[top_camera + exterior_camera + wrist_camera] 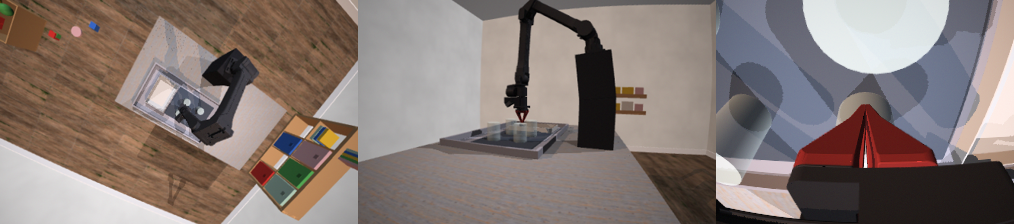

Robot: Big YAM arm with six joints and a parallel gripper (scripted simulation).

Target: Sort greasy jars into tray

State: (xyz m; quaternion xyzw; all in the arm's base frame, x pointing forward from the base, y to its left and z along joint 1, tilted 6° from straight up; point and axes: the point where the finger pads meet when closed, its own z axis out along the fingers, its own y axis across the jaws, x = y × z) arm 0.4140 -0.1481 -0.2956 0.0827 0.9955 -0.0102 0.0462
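Now: hand 2 cm short of the dark drying mat, 8 cm to the right of it and 8 cm above it. Also, from my hand: pale tray (3 cm behind, 24 cm to the right, 7 cm below).
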